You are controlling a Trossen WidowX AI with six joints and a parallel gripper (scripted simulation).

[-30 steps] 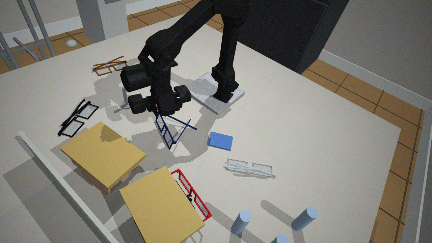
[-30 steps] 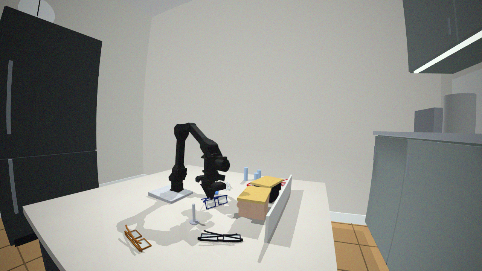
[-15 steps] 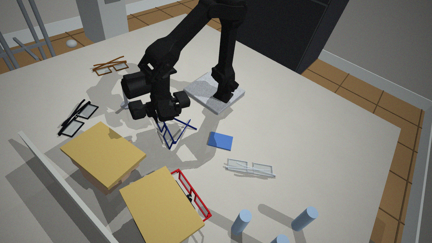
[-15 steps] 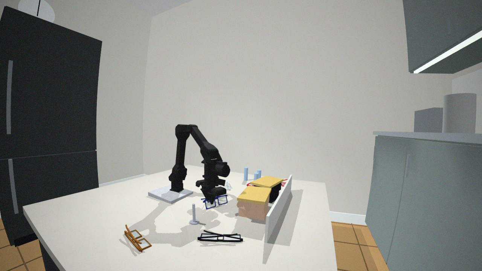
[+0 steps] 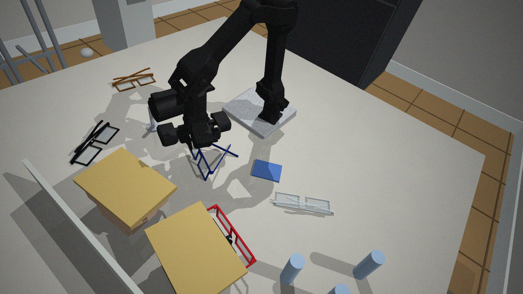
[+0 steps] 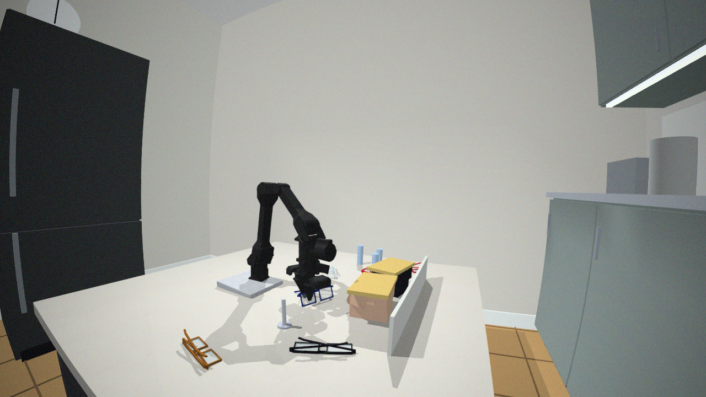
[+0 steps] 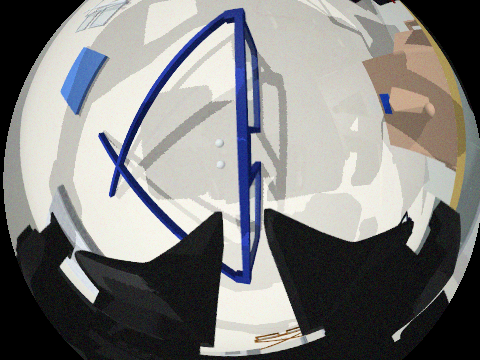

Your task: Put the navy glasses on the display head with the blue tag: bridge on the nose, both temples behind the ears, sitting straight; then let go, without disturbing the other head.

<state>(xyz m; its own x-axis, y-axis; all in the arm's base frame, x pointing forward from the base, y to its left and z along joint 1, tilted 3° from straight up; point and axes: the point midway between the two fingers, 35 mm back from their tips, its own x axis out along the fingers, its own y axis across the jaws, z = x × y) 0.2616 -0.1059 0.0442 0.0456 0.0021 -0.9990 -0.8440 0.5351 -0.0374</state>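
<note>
My gripper tip is now 160 mm to the left of the grey post stand and 10 mm below it. The rest, counted from my gripper tip: white panel (350 mm ahead, 80 mm to the left, 40 mm above); blue card (200 mm to the left, 60 mm behind, 10 mm below); skin-coloured display head (200 mm ahead, 40 mm above).
</note>
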